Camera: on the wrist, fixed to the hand. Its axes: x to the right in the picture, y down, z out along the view.
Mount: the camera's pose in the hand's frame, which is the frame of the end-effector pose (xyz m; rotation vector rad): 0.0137 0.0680 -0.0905 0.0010 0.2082 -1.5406
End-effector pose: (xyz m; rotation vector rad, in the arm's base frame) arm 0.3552 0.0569 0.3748 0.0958 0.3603 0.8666
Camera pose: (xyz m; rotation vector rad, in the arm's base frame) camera 0.2824 0.1057 0.3019 -0.2611 0.4944 -0.6547
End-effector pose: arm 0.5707 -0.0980 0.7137 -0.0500 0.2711 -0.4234
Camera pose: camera 0.5854 -0.0409 0.6161 -0.2164 0.4037 -1.9670
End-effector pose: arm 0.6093 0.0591 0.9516 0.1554 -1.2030 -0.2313
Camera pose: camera 0.7051 0.1209 0.9484 1.0718 -0.6482 -1.5020
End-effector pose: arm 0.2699 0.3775 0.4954 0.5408 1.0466 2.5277
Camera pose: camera 0.2038 0.2849 0.4885 -0.4536 0.9161 1.1799
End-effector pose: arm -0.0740 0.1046 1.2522 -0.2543 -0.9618 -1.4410
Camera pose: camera 0.0215 0.0456 1.2320 0.8287 -0.9651 -2.7471
